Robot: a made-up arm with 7 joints. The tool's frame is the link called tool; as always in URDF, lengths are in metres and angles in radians. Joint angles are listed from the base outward.
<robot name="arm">
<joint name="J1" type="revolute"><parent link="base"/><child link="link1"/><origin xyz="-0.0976 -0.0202 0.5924"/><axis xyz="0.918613 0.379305 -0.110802"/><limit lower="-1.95" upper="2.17"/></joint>
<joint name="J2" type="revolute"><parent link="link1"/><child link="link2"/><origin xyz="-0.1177 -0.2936 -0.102"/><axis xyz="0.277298 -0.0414 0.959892"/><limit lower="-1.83" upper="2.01"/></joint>
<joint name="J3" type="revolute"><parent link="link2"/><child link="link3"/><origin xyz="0.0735 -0.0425 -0.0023"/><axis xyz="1 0 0"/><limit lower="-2.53" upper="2.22"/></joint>
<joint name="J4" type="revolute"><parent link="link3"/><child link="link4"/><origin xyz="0.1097 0.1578 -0.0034"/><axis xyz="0 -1 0"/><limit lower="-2.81" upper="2.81"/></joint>
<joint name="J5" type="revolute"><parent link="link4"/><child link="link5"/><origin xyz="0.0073 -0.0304 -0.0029"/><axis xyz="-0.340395 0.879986 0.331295"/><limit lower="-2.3" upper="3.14"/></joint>
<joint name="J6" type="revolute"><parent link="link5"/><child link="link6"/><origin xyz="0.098 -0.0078 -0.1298"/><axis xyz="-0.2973 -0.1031 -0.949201"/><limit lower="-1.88" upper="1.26"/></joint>
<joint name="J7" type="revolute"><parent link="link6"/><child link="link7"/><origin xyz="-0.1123 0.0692 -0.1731"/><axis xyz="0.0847 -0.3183 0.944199"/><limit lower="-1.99" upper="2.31"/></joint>
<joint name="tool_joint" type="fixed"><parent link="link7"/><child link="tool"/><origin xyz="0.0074 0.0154 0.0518" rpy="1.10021 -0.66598 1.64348"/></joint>
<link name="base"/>
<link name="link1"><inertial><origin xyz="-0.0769 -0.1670 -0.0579"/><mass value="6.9"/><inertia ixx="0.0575" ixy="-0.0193" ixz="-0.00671" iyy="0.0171" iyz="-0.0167" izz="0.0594"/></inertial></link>
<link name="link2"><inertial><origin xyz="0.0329 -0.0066 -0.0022"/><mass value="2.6"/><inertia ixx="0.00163" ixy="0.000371" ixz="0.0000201" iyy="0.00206" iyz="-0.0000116" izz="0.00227"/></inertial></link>
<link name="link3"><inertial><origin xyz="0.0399 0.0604 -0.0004"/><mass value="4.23"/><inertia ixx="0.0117" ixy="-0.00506" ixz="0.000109" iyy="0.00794" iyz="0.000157" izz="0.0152"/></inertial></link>
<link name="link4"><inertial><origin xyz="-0.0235 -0.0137 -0.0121"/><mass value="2.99"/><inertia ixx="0.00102" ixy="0" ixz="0" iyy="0.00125" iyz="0" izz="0.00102"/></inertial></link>
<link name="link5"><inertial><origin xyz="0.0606 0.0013 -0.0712"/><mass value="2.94"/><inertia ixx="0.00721" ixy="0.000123" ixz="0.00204" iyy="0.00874" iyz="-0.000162" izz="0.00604"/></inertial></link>
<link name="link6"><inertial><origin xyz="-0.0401 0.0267 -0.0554"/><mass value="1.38"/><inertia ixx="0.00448" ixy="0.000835" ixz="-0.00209" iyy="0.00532" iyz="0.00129" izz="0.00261"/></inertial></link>
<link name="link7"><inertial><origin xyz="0.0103 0.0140 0.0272"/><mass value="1.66"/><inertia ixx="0.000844" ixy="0" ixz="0.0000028" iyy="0.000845" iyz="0.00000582" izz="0.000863"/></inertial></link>
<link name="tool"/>
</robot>
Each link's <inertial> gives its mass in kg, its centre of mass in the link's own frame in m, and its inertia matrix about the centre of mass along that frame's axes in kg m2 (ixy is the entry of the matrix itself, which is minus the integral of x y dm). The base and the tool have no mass. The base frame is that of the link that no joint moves.
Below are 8 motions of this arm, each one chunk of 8 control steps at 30 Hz.
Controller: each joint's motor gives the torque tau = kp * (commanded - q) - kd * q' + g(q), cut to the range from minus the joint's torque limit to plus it. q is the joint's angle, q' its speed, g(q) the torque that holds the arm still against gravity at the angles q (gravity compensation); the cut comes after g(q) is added. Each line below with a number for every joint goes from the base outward.
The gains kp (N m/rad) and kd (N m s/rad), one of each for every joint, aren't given. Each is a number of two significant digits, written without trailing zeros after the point. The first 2 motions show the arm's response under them.
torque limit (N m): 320 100 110 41 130 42 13
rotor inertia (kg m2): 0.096 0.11 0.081 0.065 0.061 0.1 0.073
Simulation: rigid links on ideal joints. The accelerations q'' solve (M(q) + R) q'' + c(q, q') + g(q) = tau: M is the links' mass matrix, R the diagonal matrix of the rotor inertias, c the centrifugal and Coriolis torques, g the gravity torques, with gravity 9.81 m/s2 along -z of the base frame. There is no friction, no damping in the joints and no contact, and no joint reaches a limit. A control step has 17 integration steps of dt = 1/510 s. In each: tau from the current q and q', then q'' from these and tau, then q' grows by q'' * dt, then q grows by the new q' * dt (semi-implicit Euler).
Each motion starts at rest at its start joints. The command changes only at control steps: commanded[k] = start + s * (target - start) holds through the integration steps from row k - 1 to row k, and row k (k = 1, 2, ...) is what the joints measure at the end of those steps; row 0 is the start. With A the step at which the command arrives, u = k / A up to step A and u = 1 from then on. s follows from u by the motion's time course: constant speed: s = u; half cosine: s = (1 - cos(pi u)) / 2; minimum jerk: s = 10 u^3 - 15 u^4 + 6 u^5; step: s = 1 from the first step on.
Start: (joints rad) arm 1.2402 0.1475 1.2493 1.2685 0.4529 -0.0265 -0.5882
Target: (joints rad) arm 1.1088 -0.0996 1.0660 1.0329 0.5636 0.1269 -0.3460
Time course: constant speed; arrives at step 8
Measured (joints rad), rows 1 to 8:
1: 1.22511 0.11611 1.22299 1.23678 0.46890 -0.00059 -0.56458
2: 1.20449 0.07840 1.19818 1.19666 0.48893 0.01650 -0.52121
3: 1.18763 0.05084 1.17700 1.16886 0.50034 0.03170 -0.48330
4: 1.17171 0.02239 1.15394 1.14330 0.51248 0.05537 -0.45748
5: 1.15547 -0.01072 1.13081 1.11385 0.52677 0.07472 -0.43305
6: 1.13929 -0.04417 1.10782 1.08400 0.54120 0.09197 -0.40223
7: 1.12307 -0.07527 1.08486 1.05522 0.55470 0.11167 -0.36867
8: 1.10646 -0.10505 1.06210 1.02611 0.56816 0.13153 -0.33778
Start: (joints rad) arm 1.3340 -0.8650 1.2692 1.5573 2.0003 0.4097 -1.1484
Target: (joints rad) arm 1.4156 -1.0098 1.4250 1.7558 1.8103 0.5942 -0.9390
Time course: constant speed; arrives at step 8
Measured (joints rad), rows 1 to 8:
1: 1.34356 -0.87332 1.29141 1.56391 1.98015 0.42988 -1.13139
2: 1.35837 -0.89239 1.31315 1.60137 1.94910 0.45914 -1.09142
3: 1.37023 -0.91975 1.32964 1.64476 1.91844 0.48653 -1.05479
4: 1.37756 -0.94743 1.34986 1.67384 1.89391 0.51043 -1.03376
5: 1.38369 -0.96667 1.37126 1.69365 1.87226 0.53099 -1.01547
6: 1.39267 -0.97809 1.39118 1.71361 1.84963 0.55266 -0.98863
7: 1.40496 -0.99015 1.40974 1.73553 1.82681 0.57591 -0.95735
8: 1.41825 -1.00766 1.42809 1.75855 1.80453 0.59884 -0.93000
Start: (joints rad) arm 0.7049 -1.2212 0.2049 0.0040 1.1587 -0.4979 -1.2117
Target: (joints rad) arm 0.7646 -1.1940 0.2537 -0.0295 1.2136 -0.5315 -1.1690
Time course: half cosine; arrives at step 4
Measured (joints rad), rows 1 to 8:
1: 0.70975 -1.21997 0.21403 0.00479 1.16666 -0.50319 -1.20753
2: 0.72643 -1.21216 0.23421 -0.00367 1.18695 -0.51660 -1.19241
3: 0.75319 -1.19687 0.25041 -0.02818 1.20998 -0.52960 -1.17072
4: 0.77595 -1.18496 0.25185 -0.04972 1.22136 -0.53397 -1.15894
5: 0.78175 -1.18579 0.24849 -0.04524 1.21817 -0.53197 -1.16379
6: 0.77261 -1.19377 0.25086 -0.02419 1.21077 -0.52981 -1.17269
7: 0.76016 -1.19823 0.25473 -0.01469 1.20811 -0.52995 -1.17370
8: 0.75495 -1.19716 0.25685 -0.02372 1.21218 -0.53169 -1.16909

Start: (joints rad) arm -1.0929 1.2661 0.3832 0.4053 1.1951 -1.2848 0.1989
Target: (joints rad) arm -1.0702 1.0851 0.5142 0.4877 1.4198 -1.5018 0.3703
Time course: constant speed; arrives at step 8
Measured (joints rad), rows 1 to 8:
1: -1.08811 1.25187 0.40389 0.41960 1.22854 -1.31244 0.21264
2: -1.08680 1.22045 0.41919 0.42837 1.25724 -1.34858 0.24480
3: -1.08493 1.18791 0.43325 0.43795 1.28789 -1.37344 0.27481
4: -1.08237 1.16524 0.45012 0.44685 1.31571 -1.39886 0.29288
5: -1.07899 1.14891 0.46745 0.45784 1.34260 -1.42663 0.30828
6: -1.07540 1.12942 0.48411 0.46959 1.36964 -1.45388 0.32960
7: -1.07252 1.10466 0.50025 0.48032 1.39795 -1.48098 0.35421
8: -1.07023 1.07911 0.51621 0.48964 1.42700 -1.50823 0.37675

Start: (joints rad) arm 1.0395 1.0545 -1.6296 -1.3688 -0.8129 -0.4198 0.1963
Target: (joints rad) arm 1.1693 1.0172 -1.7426 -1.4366 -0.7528 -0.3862 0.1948
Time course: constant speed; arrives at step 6
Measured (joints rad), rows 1 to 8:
1: 1.05729 1.05084 -1.65476 -1.37460 -0.80462 -0.41428 0.19567
2: 1.08321 1.03748 -1.67319 -1.38507 -0.79439 -0.40525 0.19396
3: 1.10758 1.03014 -1.68896 -1.40589 -0.78026 -0.40030 0.19390
4: 1.13003 1.02647 -1.70535 -1.42530 -0.76728 -0.39839 0.19615
5: 1.15210 1.02151 -1.72383 -1.43495 -0.75806 -0.39269 0.19748
6: 1.17320 1.01595 -1.74406 -1.43921 -0.75097 -0.38467 0.19574
7: 1.17620 1.01450 -1.73877 -1.44094 -0.75067 -0.38399 0.19379
8: 1.17159 1.02124 -1.73960 -1.44271 -0.75048 -0.38801 0.19503

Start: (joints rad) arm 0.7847 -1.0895 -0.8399 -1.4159 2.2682 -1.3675 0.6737
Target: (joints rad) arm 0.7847 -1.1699 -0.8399 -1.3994 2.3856 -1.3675 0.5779
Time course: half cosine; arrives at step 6
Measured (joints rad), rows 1 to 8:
1: 0.78473 -1.09219 -0.83988 -1.41195 2.27722 -1.36678 0.66866
2: 0.78499 -1.10401 -0.83980 -1.40682 2.30176 -1.36524 0.65013
3: 0.78540 -1.12736 -0.83976 -1.40594 2.33484 -1.36521 0.62039
4: 0.78543 -1.15535 -0.83986 -1.40618 2.36609 -1.36747 0.59276
5: 0.78479 -1.17673 -0.84004 -1.40560 2.38599 -1.36978 0.57722
6: 0.78381 -1.18310 -0.84009 -1.40482 2.38970 -1.37061 0.57505
7: 0.78319 -1.17563 -0.83992 -1.40082 2.38574 -1.36922 0.57931
8: 0.78360 -1.16543 -0.83968 -1.39637 2.38392 -1.36630 0.58015

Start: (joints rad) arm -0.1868 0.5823 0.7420 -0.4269 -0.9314 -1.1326 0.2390
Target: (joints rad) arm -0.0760 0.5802 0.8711 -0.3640 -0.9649 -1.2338 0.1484
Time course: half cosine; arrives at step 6
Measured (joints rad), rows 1 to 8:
1: -0.17974 0.58228 0.75084 -0.42537 -0.93288 -1.14231 0.23525
2: -0.15820 0.58342 0.77636 -0.41643 -0.93865 -1.16500 0.21998
3: -0.12761 0.58590 0.81173 -0.39687 -0.94880 -1.18945 0.19217
4: -0.09861 0.58580 0.84588 -0.37427 -0.95956 -1.21118 0.16238
5: -0.07899 0.58046 0.86893 -0.35857 -0.96701 -1.22765 0.14334
6: -0.07324 0.57338 0.87453 -0.35313 -0.96941 -1.23317 0.14030
7: -0.07590 0.57095 0.87122 -0.35622 -0.96788 -1.23398 0.14728
8: -0.07705 0.57543 0.87031 -0.36273 -0.96532 -1.23554 0.15228

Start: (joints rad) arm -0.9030 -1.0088 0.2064 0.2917 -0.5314 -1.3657 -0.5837
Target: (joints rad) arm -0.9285 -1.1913 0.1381 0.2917 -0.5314 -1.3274 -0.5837
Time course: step
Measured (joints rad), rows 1 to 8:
1: -0.91915 -1.04873 0.14489 0.27710 -0.52765 -1.30207 -0.58420
2: -0.92078 -1.17306 0.14149 0.27697 -0.52884 -1.31072 -0.58451
3: -0.92828 -1.27335 0.12144 0.29788 -0.53029 -1.34805 -0.58397
4: -0.93683 -1.30172 0.12003 0.31130 -0.53451 -1.35088 -0.58269
5: -0.94298 -1.25500 0.13232 0.31117 -0.53737 -1.33613 -0.58366
6: -0.94174 -1.17827 0.14531 0.30725 -0.53837 -1.32350 -0.58644
7: -0.93341 -1.12814 0.15147 0.29766 -0.53578 -1.31499 -0.58734
8: -0.92314 -1.13005 0.14748 0.28224 -0.52957 -1.31567 -0.58482

